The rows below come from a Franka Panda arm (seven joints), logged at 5 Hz.
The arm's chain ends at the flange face. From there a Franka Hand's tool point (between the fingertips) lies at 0.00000 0.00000 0.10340 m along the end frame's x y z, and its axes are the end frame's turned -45 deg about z.
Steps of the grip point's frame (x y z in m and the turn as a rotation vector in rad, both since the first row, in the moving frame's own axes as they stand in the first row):
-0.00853 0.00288 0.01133 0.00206 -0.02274 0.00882
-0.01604 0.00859 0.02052 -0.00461 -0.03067 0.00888
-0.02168 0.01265 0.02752 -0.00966 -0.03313 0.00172
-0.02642 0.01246 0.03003 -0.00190 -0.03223 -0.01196
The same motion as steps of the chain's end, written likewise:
-0.00218 0.00656 0.01136 -0.01462 -0.01754 0.00882
-0.00335 0.01485 0.02057 -0.02495 -0.01843 0.00888
-0.00467 0.02115 0.02758 -0.03026 -0.01660 0.00172
-0.00767 0.02498 0.03008 -0.02413 -0.02145 -0.01196

